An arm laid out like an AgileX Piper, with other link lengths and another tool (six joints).
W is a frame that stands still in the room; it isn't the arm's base.
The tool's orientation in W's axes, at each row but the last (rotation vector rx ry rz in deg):
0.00, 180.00, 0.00
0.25, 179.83, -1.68
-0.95, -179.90, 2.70
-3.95, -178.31, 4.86
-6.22, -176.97, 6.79
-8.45, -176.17, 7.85
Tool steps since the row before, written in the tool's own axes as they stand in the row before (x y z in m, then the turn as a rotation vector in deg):
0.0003, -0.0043, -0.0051, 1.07, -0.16, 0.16
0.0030, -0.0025, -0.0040, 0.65, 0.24, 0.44
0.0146, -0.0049, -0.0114, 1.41, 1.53, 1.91
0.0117, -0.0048, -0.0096, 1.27, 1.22, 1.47
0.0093, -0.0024, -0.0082, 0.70, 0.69, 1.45
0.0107, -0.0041, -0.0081, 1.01, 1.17, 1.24
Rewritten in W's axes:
-0.0003, -0.0043, 0.0051, -1.07, -0.16, -0.16
-0.0030, -0.0024, 0.0040, -0.65, 0.23, -0.45
-0.0146, -0.0044, 0.0116, -1.40, 1.49, -1.95
-0.0116, -0.0037, 0.0102, -1.26, 1.20, -1.50
-0.0090, -0.0011, 0.0088, -0.72, 0.63, -1.47
-0.0105, -0.0023, 0.0090, -0.97, 1.15, -1.28

